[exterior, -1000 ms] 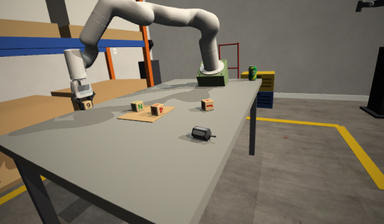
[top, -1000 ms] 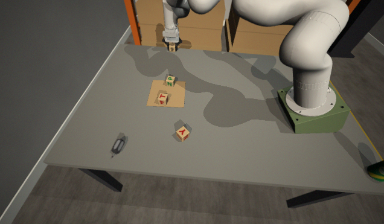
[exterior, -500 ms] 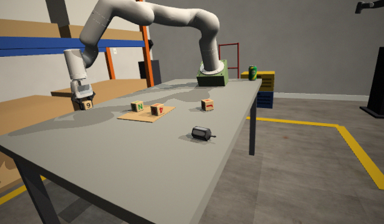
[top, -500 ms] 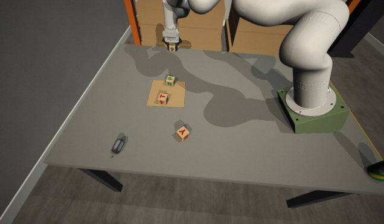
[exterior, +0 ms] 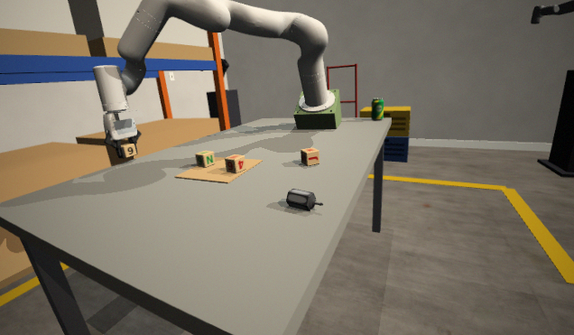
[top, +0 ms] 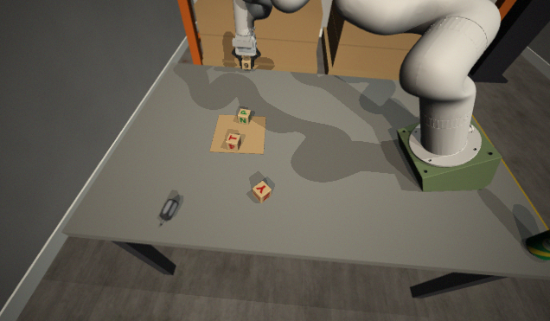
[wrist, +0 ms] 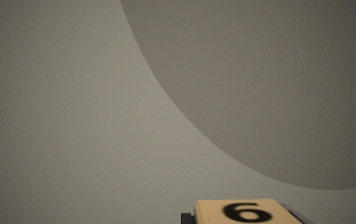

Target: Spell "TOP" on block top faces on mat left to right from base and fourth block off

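Right now my hand is 43 cm to the right of the tan mat and 4 cm above it. From my hand the other things lie so: dark motor: 78 cm to the left, 18 cm ahead, 3 cm below; P block: 36 cm to the left, 2 cm below, 2 cm behind; green can: 92 cm behind, 87 cm to the left, 2 cm above.
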